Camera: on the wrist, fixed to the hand. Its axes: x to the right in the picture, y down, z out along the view.
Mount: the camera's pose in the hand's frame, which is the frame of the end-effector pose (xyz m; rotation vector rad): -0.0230 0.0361 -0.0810 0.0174 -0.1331 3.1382
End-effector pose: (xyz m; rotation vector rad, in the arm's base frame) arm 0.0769 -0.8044 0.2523 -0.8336 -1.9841 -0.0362
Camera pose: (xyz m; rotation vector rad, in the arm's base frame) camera 0.1662 -0.8173 0.2680 2.5125 -0.9947 -1.5323
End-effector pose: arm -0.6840 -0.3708 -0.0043 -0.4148 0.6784 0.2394
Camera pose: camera -0.7589 -0.3765 -0.0567 -1.0021 -0.4824 -2.7210
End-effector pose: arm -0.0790 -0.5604 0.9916 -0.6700 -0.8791 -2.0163
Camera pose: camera -0.0480 -0.6277 0.9377 -0.8199 0.5257 0.9084
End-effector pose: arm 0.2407 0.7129 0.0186 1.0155 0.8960 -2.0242
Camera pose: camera 0.3105 0.7658 -0.0084 0.6753 -0.8816 0.7031
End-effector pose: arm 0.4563 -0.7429 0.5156 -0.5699 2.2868 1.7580
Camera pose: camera 0.4680 -0.8086 0.5783 -1.8826 -0.4523 -0.2462
